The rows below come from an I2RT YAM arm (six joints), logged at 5 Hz.
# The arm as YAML. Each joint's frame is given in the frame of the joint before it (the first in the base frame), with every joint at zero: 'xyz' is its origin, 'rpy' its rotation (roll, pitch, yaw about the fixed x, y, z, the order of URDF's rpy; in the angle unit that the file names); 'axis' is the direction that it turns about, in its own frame. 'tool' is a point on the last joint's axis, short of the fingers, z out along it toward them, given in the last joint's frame.
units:
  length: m
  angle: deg
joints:
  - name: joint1
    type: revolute
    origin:
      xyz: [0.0, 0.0, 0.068]
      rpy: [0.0, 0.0, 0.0]
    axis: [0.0, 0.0, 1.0]
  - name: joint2
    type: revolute
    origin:
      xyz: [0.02, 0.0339, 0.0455]
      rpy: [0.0, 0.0, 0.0]
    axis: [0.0, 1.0, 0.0]
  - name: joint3
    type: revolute
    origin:
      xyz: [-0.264, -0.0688, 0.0]
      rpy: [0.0, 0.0, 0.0]
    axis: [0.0, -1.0, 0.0]
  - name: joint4
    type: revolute
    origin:
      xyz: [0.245, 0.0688, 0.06]
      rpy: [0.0, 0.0, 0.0]
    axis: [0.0, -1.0, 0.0]
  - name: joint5
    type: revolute
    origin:
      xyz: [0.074, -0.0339, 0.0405]
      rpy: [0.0, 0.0, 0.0]
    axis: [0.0, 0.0, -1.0]
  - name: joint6
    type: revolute
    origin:
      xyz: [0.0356, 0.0, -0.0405]
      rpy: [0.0, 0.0, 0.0]
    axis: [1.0, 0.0, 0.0]
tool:
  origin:
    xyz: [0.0, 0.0, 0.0]
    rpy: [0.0, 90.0, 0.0]
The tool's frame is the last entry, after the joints.
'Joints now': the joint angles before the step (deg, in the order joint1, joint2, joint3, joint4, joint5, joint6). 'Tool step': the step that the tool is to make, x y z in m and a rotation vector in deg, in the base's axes. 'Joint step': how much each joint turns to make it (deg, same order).
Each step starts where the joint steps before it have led.
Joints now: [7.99 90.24 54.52 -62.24 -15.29 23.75]
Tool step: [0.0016 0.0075 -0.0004 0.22 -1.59 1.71]
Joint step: [1.70 0.00 0.00 1.61 0.03 0.00]
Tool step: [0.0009 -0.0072 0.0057 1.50 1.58 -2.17]
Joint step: [-1.96 -0.01 1.23 -2.58 -1.74 0.00]
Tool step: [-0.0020 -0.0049 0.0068 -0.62 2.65 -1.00]
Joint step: [-1.05 0.01 1.48 -4.17 0.29 -0.01]
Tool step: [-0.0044 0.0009 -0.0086 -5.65 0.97 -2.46]
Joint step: [1.04 0.00 -1.95 1.42 4.75 4.59]
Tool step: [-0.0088 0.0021 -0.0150 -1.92 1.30 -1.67]
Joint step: [1.00 0.01 -3.75 2.79 1.15 3.01]
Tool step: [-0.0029 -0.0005 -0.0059 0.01 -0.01 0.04]
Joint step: [-0.01 -0.02 -1.51 1.49 0.00 -0.06]
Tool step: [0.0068 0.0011 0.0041 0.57 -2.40 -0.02]
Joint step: [-0.02 -0.02 1.23 1.21 -0.20 -0.03]
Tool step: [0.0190 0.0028 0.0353 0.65 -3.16 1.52]
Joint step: [-0.02 0.00 8.77 -5.85 0.05 -1.57]
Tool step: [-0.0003 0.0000 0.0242 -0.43 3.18 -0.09]
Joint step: [0.00 0.00 5.46 -8.65 -0.07 0.08]
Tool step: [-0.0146 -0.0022 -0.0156 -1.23 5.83 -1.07]
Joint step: [0.02 0.01 -4.18 -1.54 0.09 1.16]
